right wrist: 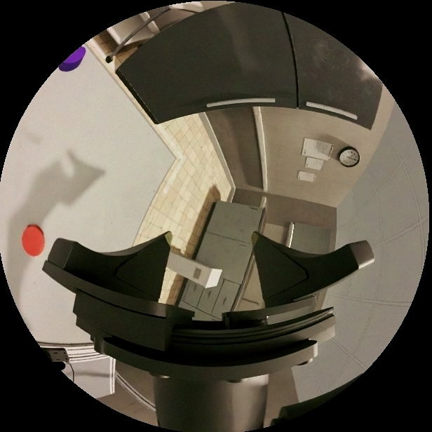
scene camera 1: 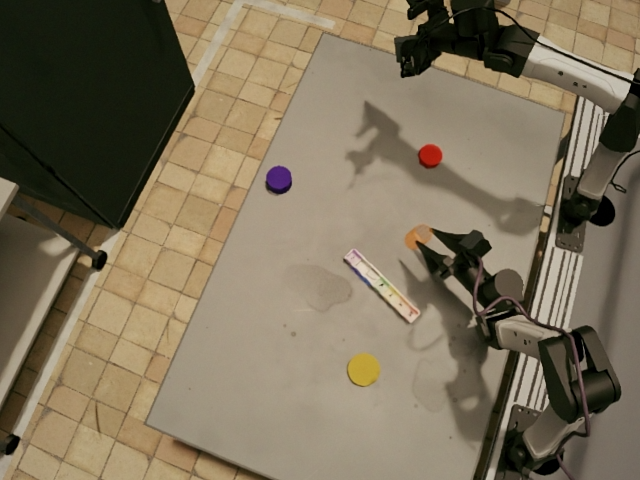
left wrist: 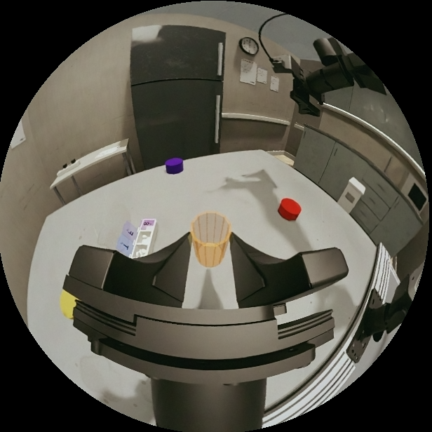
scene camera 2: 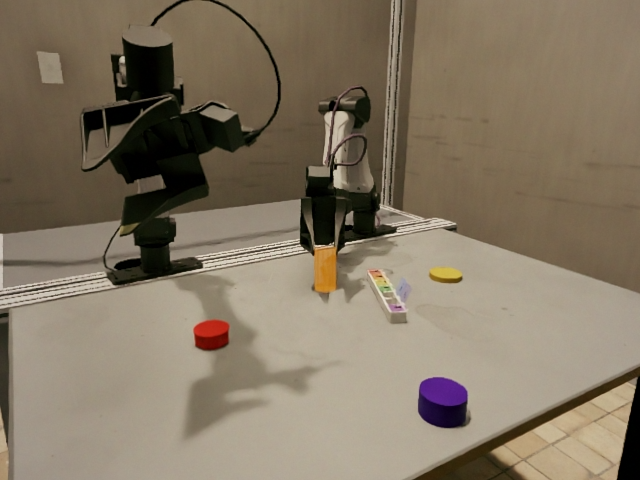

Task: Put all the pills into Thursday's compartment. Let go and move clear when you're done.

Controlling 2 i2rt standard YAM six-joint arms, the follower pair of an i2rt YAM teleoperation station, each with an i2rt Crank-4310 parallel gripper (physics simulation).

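Where they show: left gripper, between the fingertips: (scene camera 1: pixel 422 234) (scene camera 2: pixel 325 253); right gripper, between the fingertips: (scene camera 2: pixel 108 204); left arm's base, origin of its link: (scene camera 1: pixel 516 452) (scene camera 2: pixel 364 234); right arm's base, origin of its link: (scene camera 1: pixel 572 213) (scene camera 2: pixel 156 272).
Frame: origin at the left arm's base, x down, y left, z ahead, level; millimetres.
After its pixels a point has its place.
The orange translucent pill bottle (scene camera 1: pixel 413 239) @[x -105, y -353, z 362 mm] (scene camera 2: pixel 325 271) @[x -84, y -382, z 369 mm] (left wrist: pixel 211 247) stands upright, open end up, on or just above the table. My left gripper (scene camera 1: pixel 424 236) @[x -111, y -368, z 347 mm] (scene camera 2: pixel 325 249) @[x -111, y -368, z 347 mm] (left wrist: pixel 210 233) is shut on its upper part. No pills can be made out inside it. The pill organizer (scene camera 1: pixel 412 318) @[x -33, y -203, z 307 mm] (scene camera 2: pixel 396 317) @[x -20, y -306, z 485 mm] (left wrist: pixel 153 234) lies beside it. Its blue Thursday lid (left wrist: pixel 124 245) and Friday lid (left wrist: pixel 129 230) are raised. Small white shapes show in the uncovered compartments in the left wrist view, partly behind a finger. My right gripper (scene camera 2: pixel 104 197) @[x -287, y -760, z 519 mm] (right wrist: pixel 211 233) is open and empty, high over the table's edge.
A red disc (scene camera 1: pixel 430 156) @[x -33, y -600, z 374 mm] (scene camera 2: pixel 211 334) @[x -34, y -614, z 395 mm] (left wrist: pixel 289 209) (right wrist: pixel 33 240), a purple disc (scene camera 1: pixel 279 179) @[x -40, y -416, z 699 mm] (scene camera 2: pixel 442 401) @[x -40, y -439, z 717 mm] (left wrist: pixel 174 166) and a yellow disc (scene camera 1: pixel 363 369) @[x -20, y -64, z 375 mm] (scene camera 2: pixel 445 274) @[x -20, y -74, z 383 mm] lie apart on the table (scene camera 1: pixel 248 361) @[x -7, y 1, z 618 mm]. The arms' mounting rail (scene camera 1: pixel 563 273) @[x 0, y -431, z -17 mm] runs along one edge.
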